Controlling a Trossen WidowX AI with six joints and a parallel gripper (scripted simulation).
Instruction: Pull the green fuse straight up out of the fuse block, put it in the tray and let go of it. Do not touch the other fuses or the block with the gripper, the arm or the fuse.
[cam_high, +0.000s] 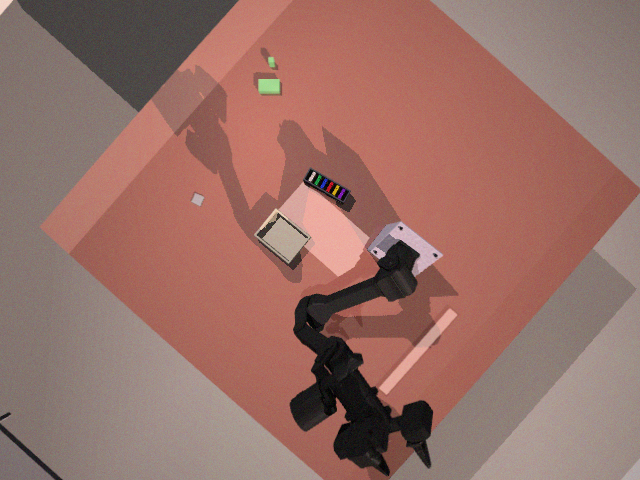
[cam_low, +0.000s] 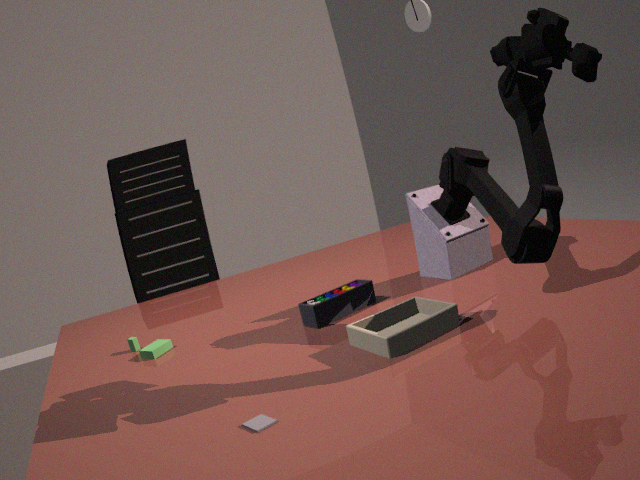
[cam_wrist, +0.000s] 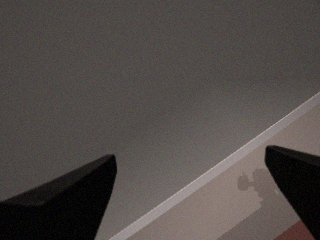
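Right now my gripper tip is 47 cm short of the green fuse, 37 cm above it and 36 cm to the left of it. The rest, counted from my gripper tip: yellow fuse 41 cm ahead, 37 cm to the right, 37 cm below; then beige tray 45 cm ahead, 39 cm below, 17 cm to the right; then purple fuse 39 cm ahead, 37 cm to the right, 37 cm below.
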